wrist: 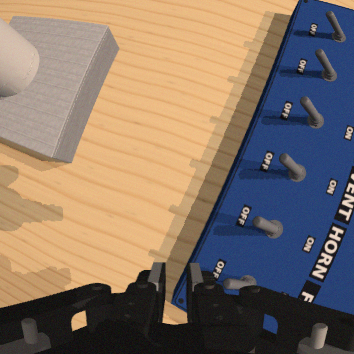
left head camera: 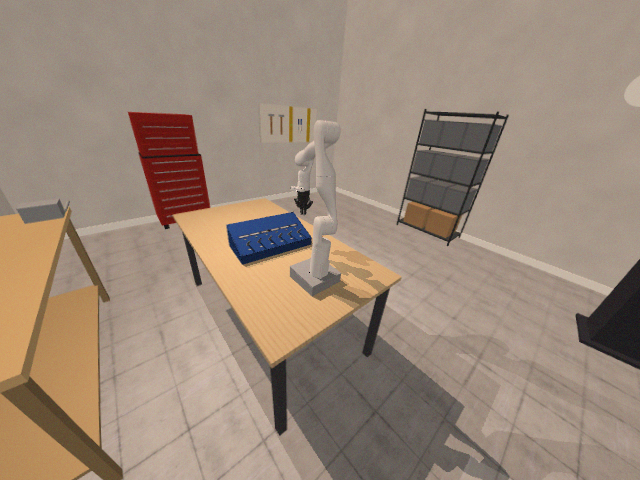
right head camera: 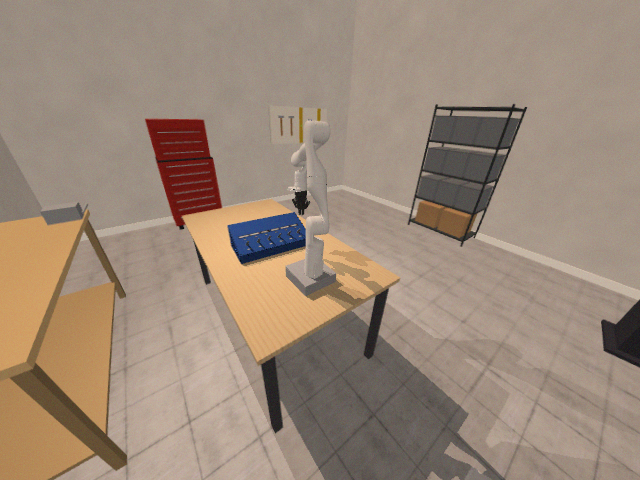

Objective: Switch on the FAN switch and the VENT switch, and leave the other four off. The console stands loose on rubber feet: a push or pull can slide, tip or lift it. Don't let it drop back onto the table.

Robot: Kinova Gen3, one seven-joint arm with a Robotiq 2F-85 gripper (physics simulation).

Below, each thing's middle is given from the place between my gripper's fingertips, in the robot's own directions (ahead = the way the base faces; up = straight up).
My hand is 180 mm short of the blue console (right head camera: 244,236), 180 mm above it and 130 mm to the right of it.
